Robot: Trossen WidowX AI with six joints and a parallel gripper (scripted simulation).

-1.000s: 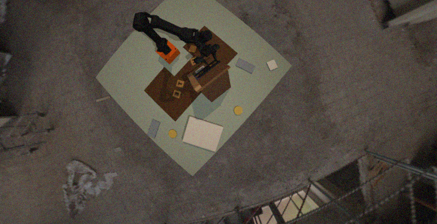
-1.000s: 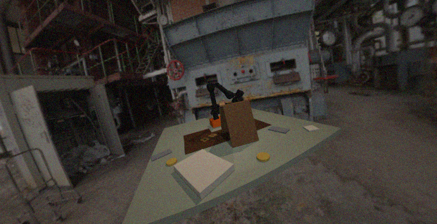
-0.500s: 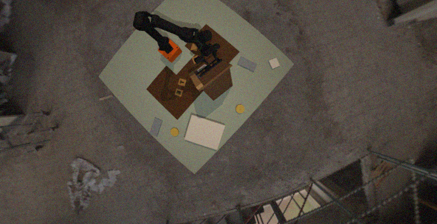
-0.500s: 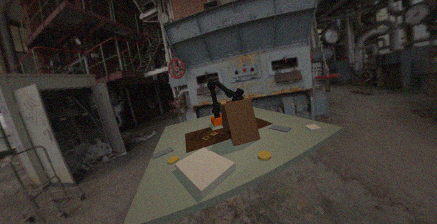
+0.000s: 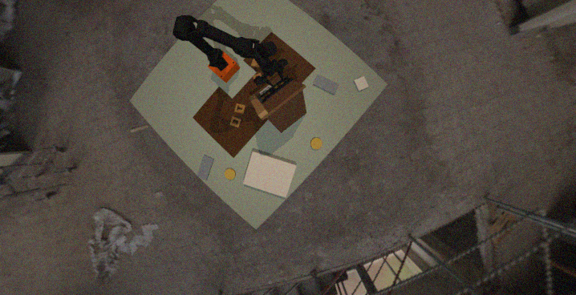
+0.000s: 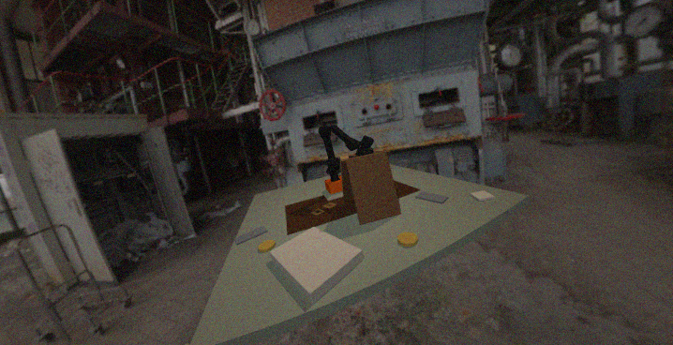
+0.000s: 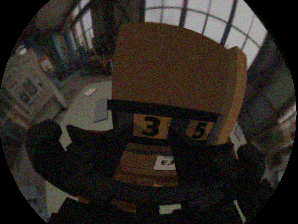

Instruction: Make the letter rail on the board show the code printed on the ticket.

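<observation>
Right now the white ticket is 9 cm below my gripper tip, 6 cm to the right of it and 6 cm behind it. Round my gripper tip: tan tile: 28 cm behind, 16 cm below, 9 cm to the left; then white slab: 37 cm to the right, 34 cm ahead, 14 cm below; then brown mat: 16 cm below, 16 cm behind, 14 cm to the right.
</observation>
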